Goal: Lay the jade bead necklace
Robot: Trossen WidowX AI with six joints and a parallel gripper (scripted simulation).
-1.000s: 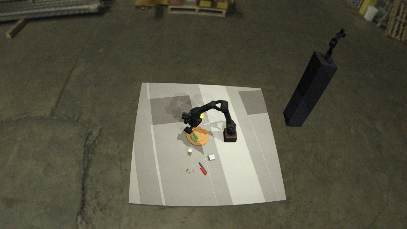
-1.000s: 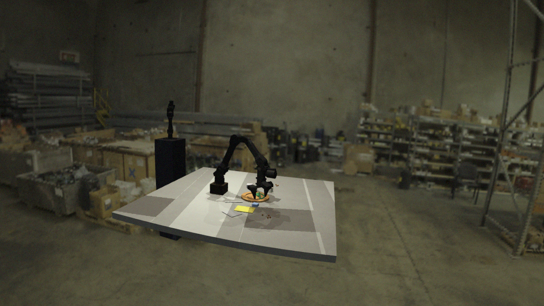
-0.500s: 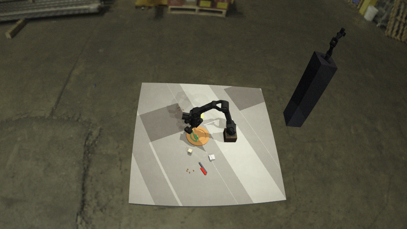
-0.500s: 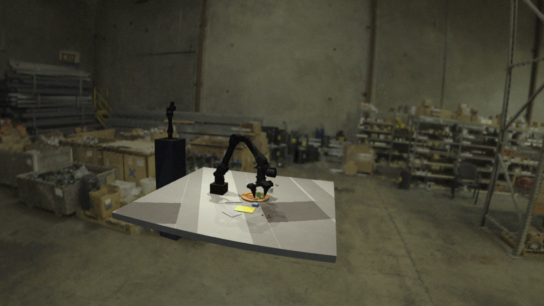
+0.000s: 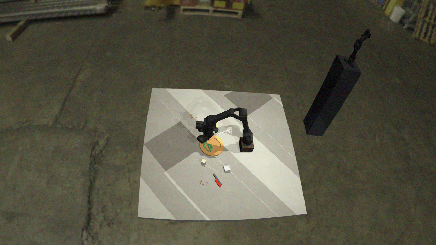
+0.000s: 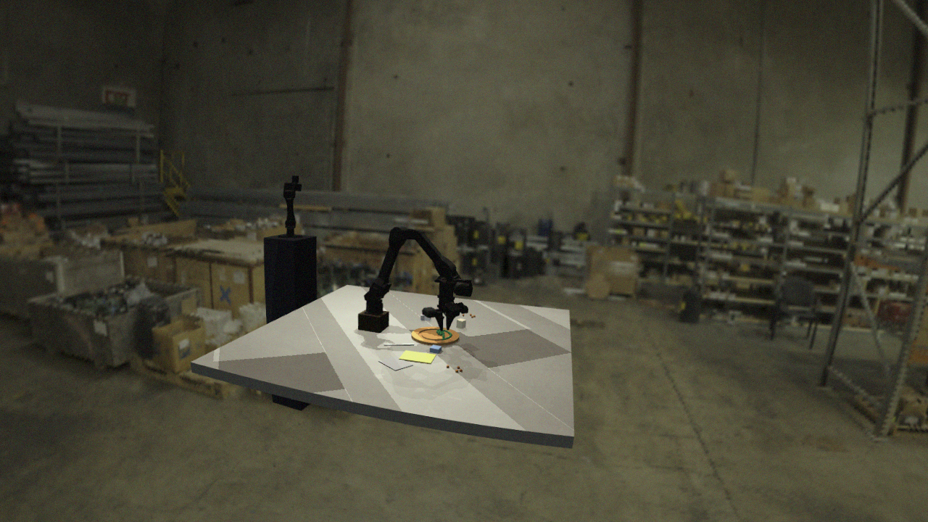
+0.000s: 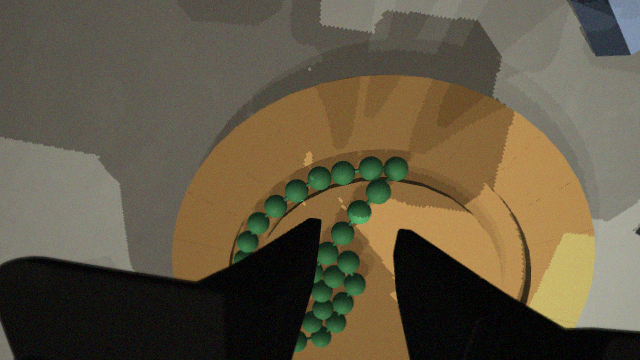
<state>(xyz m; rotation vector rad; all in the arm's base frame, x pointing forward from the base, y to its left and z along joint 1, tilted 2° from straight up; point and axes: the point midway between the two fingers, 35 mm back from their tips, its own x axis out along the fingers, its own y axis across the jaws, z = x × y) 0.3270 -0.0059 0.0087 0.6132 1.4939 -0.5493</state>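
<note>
My gripper tip is now 13 cm to the left of the blue block, 4 cm above it and 1 cm short of it. Also, from my gripper tip: yellow pad: 22 cm to the right, 4 cm below, 3 cm behind; white strip: 15 cm behind, 13 cm to the right, 4 cm below; cream cube: 19 cm to the left, 3 cm below, 2 cm ahead.
</note>
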